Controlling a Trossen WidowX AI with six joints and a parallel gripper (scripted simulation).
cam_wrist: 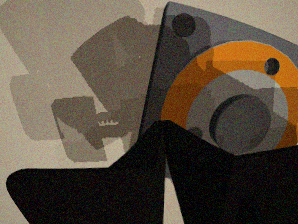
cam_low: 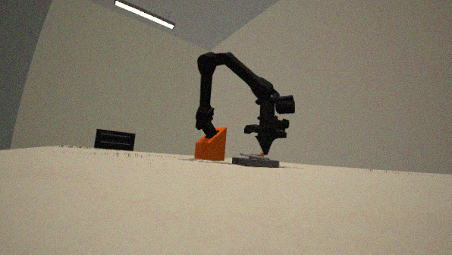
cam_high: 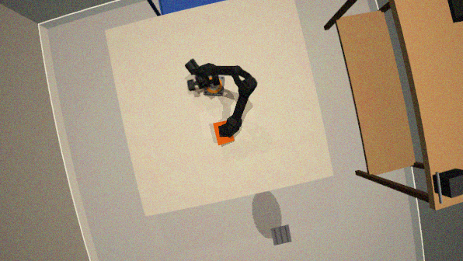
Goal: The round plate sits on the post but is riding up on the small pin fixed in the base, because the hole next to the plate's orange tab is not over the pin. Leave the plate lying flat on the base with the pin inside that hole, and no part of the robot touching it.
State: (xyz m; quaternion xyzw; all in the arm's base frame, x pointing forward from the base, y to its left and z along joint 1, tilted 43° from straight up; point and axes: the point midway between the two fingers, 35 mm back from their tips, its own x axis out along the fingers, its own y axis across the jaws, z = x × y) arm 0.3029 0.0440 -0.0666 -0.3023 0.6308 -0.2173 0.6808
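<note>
The base lies 5 cm to the right of my gripper tip and 2 cm below it.
</note>
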